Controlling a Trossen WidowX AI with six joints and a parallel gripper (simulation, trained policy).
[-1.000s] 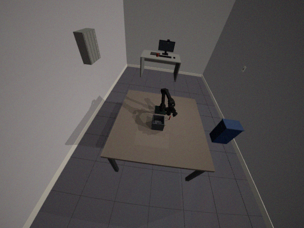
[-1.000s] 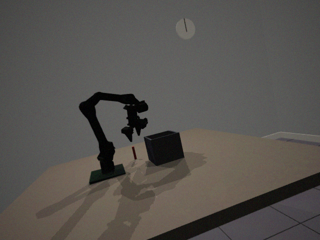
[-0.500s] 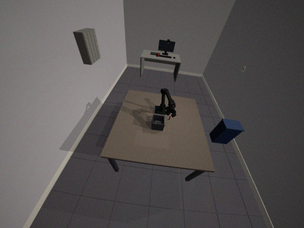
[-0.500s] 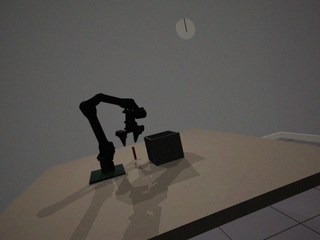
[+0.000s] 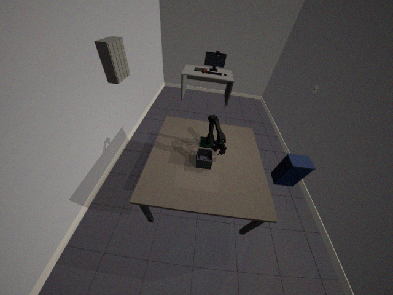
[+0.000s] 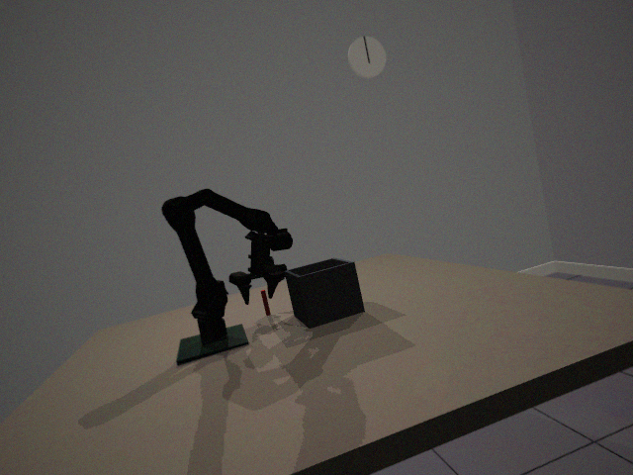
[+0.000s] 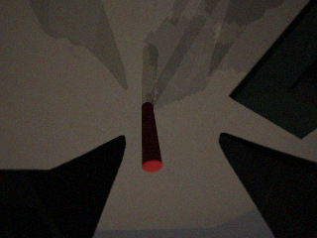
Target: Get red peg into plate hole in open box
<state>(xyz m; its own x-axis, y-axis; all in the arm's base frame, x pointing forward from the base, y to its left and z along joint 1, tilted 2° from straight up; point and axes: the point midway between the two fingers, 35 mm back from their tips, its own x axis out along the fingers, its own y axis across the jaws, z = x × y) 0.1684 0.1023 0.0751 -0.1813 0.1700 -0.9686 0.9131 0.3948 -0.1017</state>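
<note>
My gripper tip is now 2 cm short of the red peg and 1 cm above it. From my gripper tip the other things lie so: light plate: 15 cm ahead, 18 cm to the right, 1 cm below.
</note>
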